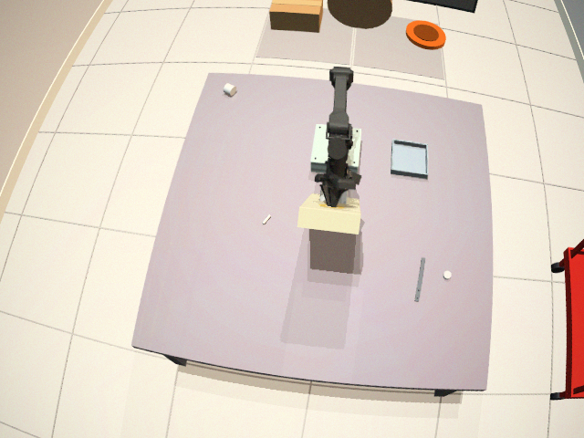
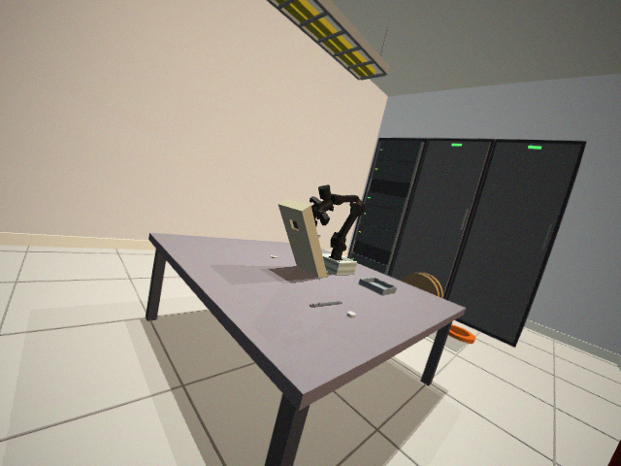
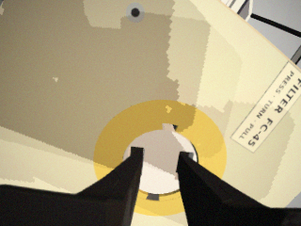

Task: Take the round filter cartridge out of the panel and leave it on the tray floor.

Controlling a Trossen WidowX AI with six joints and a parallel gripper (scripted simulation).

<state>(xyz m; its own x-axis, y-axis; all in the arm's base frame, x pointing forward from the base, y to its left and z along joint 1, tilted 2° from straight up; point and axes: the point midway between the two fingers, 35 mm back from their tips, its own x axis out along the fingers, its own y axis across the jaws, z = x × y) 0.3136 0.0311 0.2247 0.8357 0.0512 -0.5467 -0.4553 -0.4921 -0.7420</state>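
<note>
Now: gripper tip 1 cm short of the round filter cartridge and 1 cm above it. The rest, counted from my gripper tip: blue-grey tray (43 cm behind, 25 cm to the left, 26 cm below); small white stick (5 cm behind, 24 cm to the right, 27 cm below).
</note>
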